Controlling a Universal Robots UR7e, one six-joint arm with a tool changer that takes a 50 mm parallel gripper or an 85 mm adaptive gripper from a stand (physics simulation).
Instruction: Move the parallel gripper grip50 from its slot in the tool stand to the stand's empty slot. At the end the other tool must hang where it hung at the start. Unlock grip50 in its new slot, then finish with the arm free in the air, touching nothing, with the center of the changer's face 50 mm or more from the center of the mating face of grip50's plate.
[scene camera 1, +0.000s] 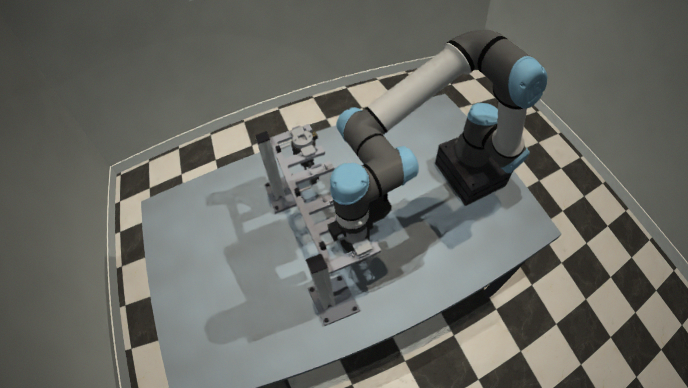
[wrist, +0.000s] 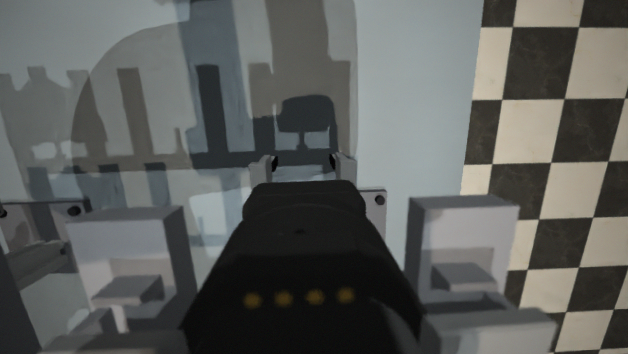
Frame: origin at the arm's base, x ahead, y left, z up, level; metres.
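Where they show: arm's base, origin of the base link: (scene camera 1: 472, 151).
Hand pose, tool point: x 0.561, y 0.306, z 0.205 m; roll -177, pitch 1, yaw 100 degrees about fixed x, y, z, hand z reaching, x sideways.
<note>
Each offset is from my tool point to the centre of the thing. "spot": to the spot under its first point. Level surfaces: height alone.
The parallel gripper grip50 (wrist: 303, 164) hangs below the arm's wrist, its black body pointing down in the wrist view. Its two fingers stand apart with nothing between them. In the scene view its fingers are mostly hidden. It is in the slot at the stand's near end, between two light grey prongs @[spot: dz -0.035, dx -0.048, dy +0.043 m] (wrist: 465, 215) (scene camera 1: 345, 261). Its plate's side wings @[spot: dz -0.013, dx -0.028, dy +0.040 m] (wrist: 490, 327) (scene camera 1: 363, 248) are at the prongs; whether they rest fully on them I cannot tell. The changer (scene camera 1: 352, 220) is at the plate; its lock does not show. The other tool @[dz -0.106, dx +0.058, dy -0.359 m] (scene camera 1: 302, 141) hangs in the far end slot.
The tool stand's crossbar @[spot: dz -0.035, dx +0.100, dy -0.082 m] (scene camera 1: 308, 218) runs between a near post @[spot: dz -0.096, dx +0.114, dy +0.086 m] (scene camera 1: 320, 285) and a far post @[spot: dz -0.135, dx +0.184, dy -0.376 m] (scene camera 1: 270, 167). More prongs @[spot: dz -0.034, dx +0.059, dy -0.221 m] (scene camera 1: 312, 174) stick out between the two end slots. The arm's base (scene camera 1: 470, 175) stands on the blue table @[dz -0.316 m] (scene camera 1: 190, 280), right of the stand.
</note>
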